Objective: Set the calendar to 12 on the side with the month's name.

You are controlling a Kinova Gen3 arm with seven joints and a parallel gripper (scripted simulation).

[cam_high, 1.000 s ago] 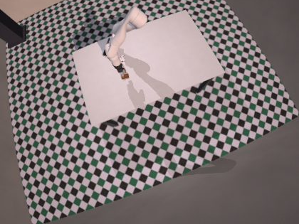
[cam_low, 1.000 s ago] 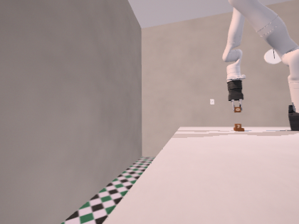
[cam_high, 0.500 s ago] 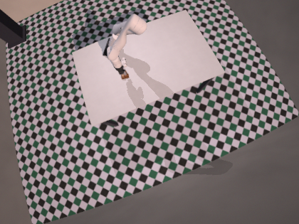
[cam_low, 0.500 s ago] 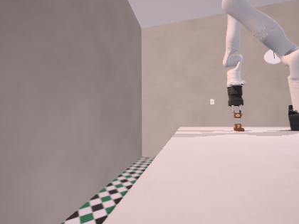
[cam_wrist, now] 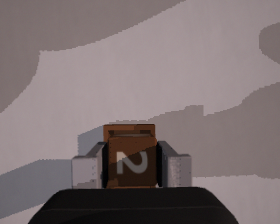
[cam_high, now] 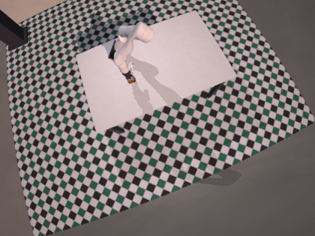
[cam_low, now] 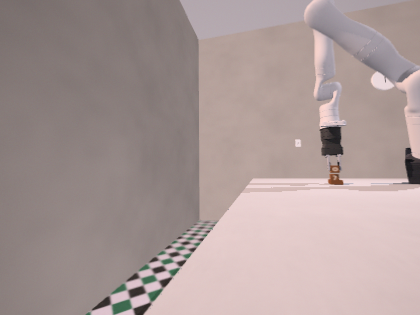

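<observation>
The brown cube is 10 mm below my hand. From my hand the other things lie so: brown wooden tray 60 mm below, 20 mm to the right.
</observation>
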